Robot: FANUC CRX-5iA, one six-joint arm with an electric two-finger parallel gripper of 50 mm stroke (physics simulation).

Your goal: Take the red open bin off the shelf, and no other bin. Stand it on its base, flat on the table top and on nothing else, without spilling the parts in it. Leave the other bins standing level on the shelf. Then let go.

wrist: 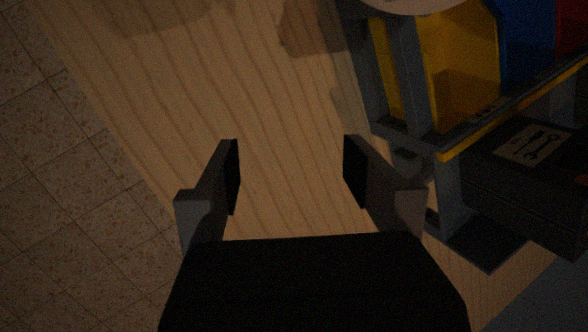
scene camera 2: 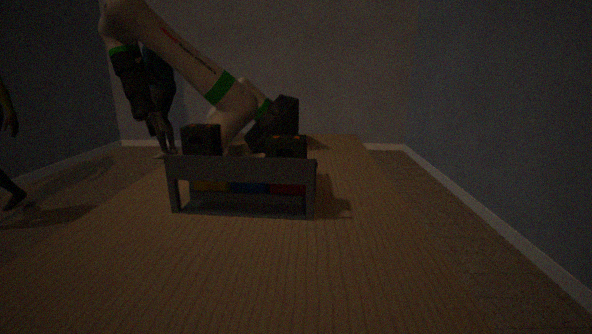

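Where they show: gripper, fingertip midpoint: (wrist: 291,158) (scene camera 2: 158,134); arm's base, origin of the base link: (scene camera 2: 270,118).
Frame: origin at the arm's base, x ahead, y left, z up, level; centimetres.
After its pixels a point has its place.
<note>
The red bin (scene camera 2: 287,189) @[x 70.9, y 9.7, z -9.4 cm] (wrist: 572,25) @[x 66.8, y 14.7, z -9.1 cm] is in the shelf (scene camera 2: 240,167) @[x 78.6, y -1.6, z -0.4 cm] (wrist: 410,75) @[x 56.9, y -19.1, z -5.5 cm], at the right end of the row in the scene view and cut off by the top right edge of the wrist view. The blue bin (scene camera 2: 249,187) @[x 69.8, y -1.1, z -9.3 cm] (wrist: 527,40) @[x 64.2, y 3.7, z -9.3 cm] sits beside it, then the yellow bin (scene camera 2: 211,186) @[x 68.6, y -12.3, z -9.5 cm] (wrist: 462,65) @[x 62.4, y -7.3, z -10.6 cm]. The bins' contents are too dark or hidden to tell. My gripper (wrist: 291,158) @[x 52.6, y -33.3, z 2.7 cm] is open and empty above the table (scene camera 2: 280,270) @[x 99.9, y 8.8, z -14.0 cm] (wrist: 260,100) @[x 54.6, y -30.0, z -14.0 cm], off the yellow bin's end of the shelf, apart from all the bins. In the scene view its fingers are hard to make out against a person's legs.
Two dark toolboxes (scene camera 2: 201,140) @[x 73.3, y -12.3, z 5.1 cm] (scene camera 2: 287,146) @[x 76.4, y 9.9, z 4.3 cm] stand on top of the shelf; one toolbox (wrist: 525,175) @[x 65.6, y -17.2, z 3.3 cm] is at the right of the wrist view. A person (scene camera 2: 160,70) stands behind my wrist, and another (scene camera 2: 7,115) is at the left edge. My arm rises behind the shelf.
</note>
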